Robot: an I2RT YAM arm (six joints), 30 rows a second.
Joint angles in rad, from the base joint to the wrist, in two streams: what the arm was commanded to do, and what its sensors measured. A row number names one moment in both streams.
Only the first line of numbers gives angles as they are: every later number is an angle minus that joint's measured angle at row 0.
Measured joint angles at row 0: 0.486, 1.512, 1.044, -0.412, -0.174, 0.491
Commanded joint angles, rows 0 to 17: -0.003, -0.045, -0.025, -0.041, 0.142, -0.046; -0.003, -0.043, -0.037, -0.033, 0.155, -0.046; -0.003, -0.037, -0.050, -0.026, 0.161, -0.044; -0.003, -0.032, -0.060, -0.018, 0.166, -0.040; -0.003, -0.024, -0.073, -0.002, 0.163, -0.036; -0.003, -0.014, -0.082, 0.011, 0.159, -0.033; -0.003, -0.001, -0.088, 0.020, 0.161, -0.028; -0.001, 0.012, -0.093, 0.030, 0.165, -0.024; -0.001, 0.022, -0.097, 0.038, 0.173, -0.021; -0.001, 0.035, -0.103, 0.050, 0.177, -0.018; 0.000, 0.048, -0.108, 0.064, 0.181, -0.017; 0.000, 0.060, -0.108, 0.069, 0.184, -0.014; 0.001, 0.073, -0.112, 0.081, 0.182, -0.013; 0.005, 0.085, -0.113, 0.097, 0.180, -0.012; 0.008, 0.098, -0.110, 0.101, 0.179, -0.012; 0.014, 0.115, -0.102, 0.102, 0.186, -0.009; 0.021, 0.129, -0.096, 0.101, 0.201, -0.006; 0.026, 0.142, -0.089, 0.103, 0.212, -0.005
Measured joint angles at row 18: 0.009, 0.113, -0.104, 0.079, 0.183, -0.013
